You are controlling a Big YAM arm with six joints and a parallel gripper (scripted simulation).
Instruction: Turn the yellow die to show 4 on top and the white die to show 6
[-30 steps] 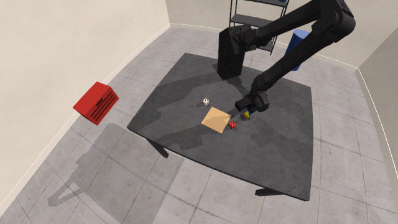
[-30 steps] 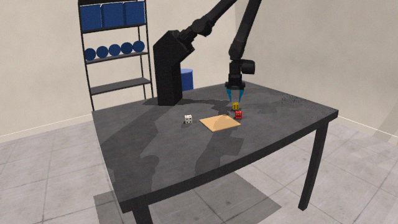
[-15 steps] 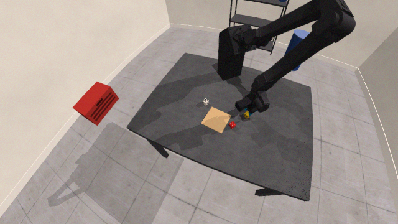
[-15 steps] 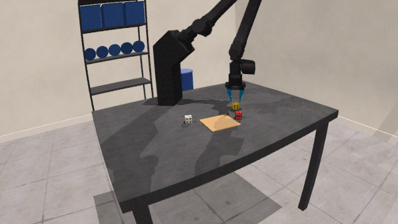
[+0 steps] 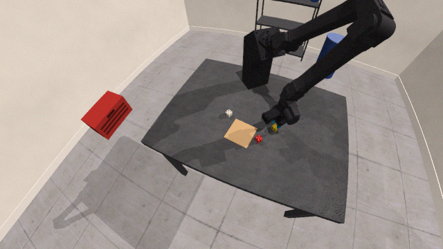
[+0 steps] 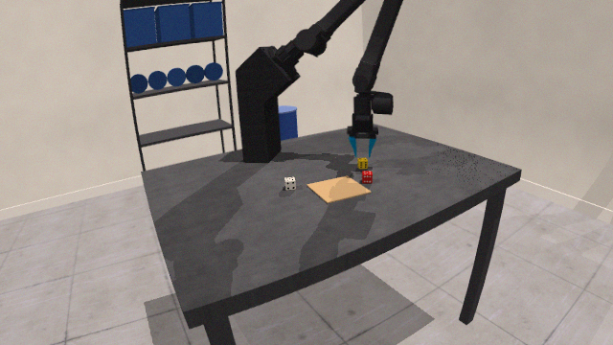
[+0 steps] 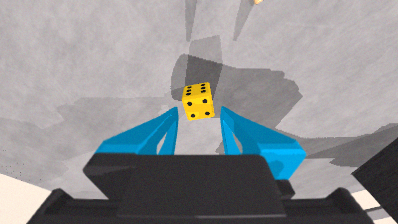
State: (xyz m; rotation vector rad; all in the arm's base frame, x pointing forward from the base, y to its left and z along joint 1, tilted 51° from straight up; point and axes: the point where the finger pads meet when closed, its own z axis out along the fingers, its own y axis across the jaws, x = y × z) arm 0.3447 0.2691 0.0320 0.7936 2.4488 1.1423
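The yellow die lies 30 mm below my hand. The rest, counted from my hand: tan mat: 140 mm to the right, 140 mm ahead, 40 mm below; then red die: 120 mm ahead, 40 mm to the right, 30 mm below; then white die: 270 mm to the right, 80 mm ahead, 30 mm below.
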